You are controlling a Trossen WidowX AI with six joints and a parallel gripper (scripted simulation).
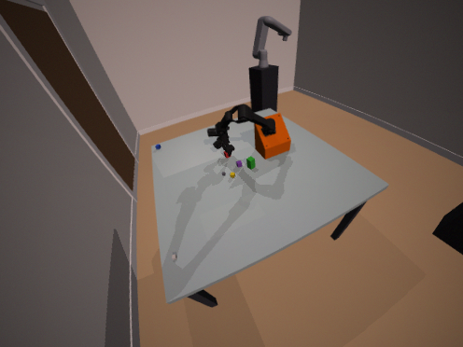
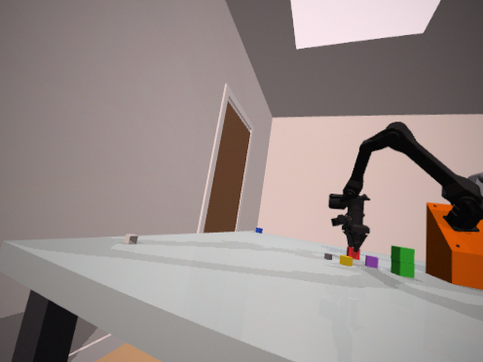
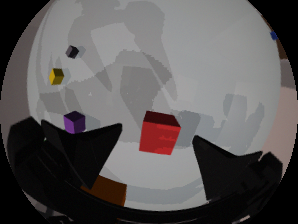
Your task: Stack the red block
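Now: the red block 10 mm below my gripper tip. Round my gripper tip: small grey block (160 mm to the left, 120 mm ahead, 20 mm below); then purple block (150 mm to the left, 20 mm behind, 10 mm below); then yellow block (210 mm to the left, 80 mm ahead, 20 mm below).
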